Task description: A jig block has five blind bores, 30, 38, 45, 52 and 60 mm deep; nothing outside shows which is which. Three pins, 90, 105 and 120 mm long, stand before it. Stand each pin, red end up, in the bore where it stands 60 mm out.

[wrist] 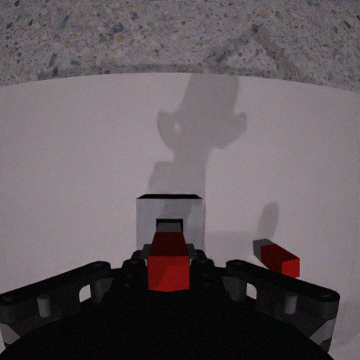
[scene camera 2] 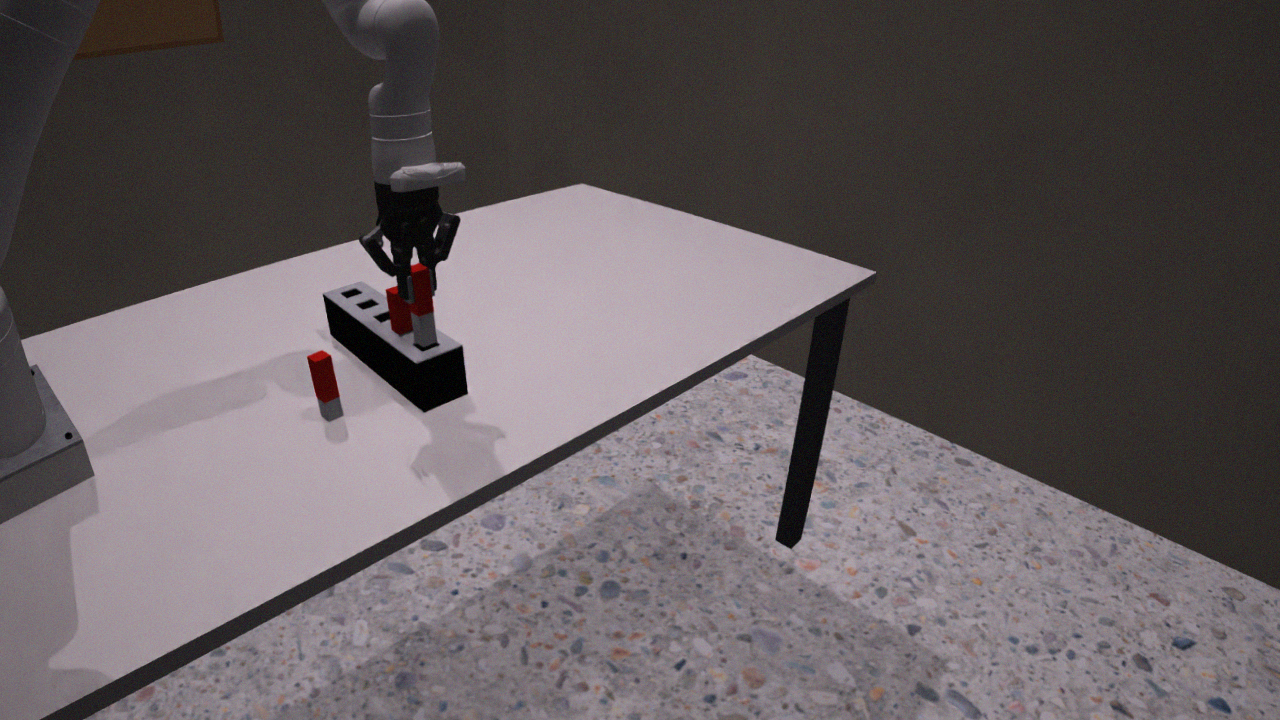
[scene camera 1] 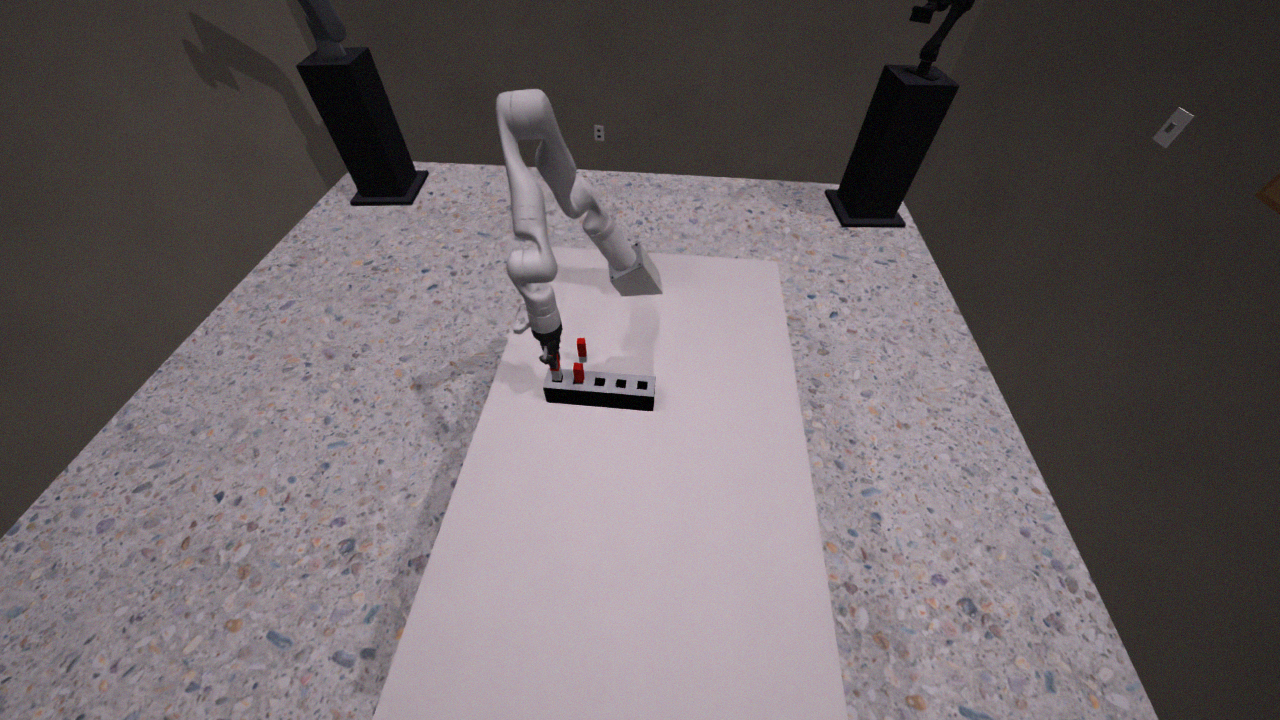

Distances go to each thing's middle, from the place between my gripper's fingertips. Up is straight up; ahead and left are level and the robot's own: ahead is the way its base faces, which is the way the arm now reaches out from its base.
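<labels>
Jig block [scene camera 2: 358, 316]: 10 cm below my hand, 1 cm ahead of it and 12 cm to the left of it.
</labels>
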